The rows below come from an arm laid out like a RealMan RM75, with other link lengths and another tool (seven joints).
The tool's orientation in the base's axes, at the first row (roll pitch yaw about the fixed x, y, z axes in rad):
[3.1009, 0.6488, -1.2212]
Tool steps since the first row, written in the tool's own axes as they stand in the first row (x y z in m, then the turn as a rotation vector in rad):
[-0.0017, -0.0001, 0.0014, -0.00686, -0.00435, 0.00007]
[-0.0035, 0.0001, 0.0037, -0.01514, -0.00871, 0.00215]
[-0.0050, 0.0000, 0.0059, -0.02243, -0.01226, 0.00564]
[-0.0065, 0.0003, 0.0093, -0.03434, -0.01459, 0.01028]
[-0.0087, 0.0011, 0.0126, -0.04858, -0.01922, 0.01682]
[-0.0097, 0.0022, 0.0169, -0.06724, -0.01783, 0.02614]
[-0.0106, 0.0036, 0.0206, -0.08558, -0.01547, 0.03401]
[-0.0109, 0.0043, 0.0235, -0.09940, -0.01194, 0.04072]
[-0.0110, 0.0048, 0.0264, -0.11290, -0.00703, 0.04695]
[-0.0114, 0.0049, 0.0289, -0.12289, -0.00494, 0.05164]
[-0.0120, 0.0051, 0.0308, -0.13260, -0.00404, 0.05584]
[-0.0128, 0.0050, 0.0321, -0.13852, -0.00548, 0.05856]
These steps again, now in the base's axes. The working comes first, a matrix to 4 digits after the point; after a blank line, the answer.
The tool's axes in the first row as the columns of a matrix, in the base's axes (used below as rounded here):
[0.2729, -0.9303, -0.2450]
[-0.7486, -0.3653, 0.5533]
[-0.6042, 0.0324, -0.7961]

[-0.0007, 0.0021, -0.0001, 0.00216, 0.00676, 0.00395]
[-0.0020, 0.0046, -0.0008, 0.00344, 0.01571, 0.00715]
[-0.0028, 0.0070, -0.0017, 0.00390, 0.02439, 0.00866]
[-0.0043, 0.0099, -0.0035, 0.00168, 0.03672, 0.01209]
[-0.0065, 0.0131, -0.0047, 0.00050, 0.05269, 0.01534]
[-0.0088, 0.0158, -0.0075, -0.00817, 0.07131, 0.01924]
[-0.0113, 0.0180, -0.0099, -0.01730, 0.08853, 0.02413]
[-0.0127, 0.0196, -0.0120, -0.02599, 0.10130, 0.02725]
[-0.0139, 0.0211, -0.0142, -0.03577, 0.11306, 0.03061]
[-0.0148, 0.0227, -0.0160, -0.04159, 0.12237, 0.03298]
[-0.0156, 0.0242, -0.0171, -0.04611, 0.13164, 0.03553]
[-0.0160, 0.0255, -0.0177, -0.04705, 0.13810, 0.03690]

